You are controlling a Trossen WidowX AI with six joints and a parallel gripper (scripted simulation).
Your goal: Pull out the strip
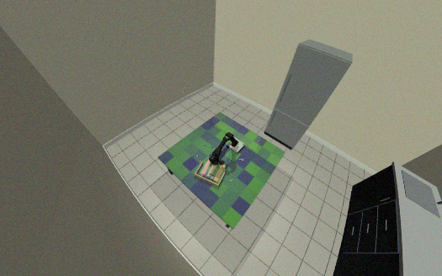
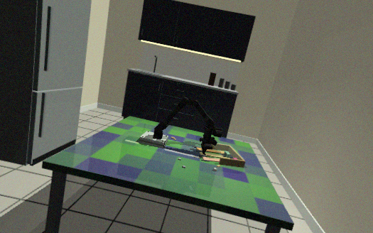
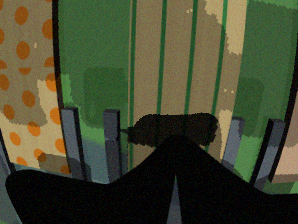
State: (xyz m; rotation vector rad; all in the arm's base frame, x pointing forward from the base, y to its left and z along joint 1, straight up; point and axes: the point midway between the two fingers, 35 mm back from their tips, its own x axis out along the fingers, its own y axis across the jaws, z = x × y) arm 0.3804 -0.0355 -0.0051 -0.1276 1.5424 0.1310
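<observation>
Right now my gripper tip is 11 cm to the right of the orange-dotted strip and 8 cm short of it.
</observation>
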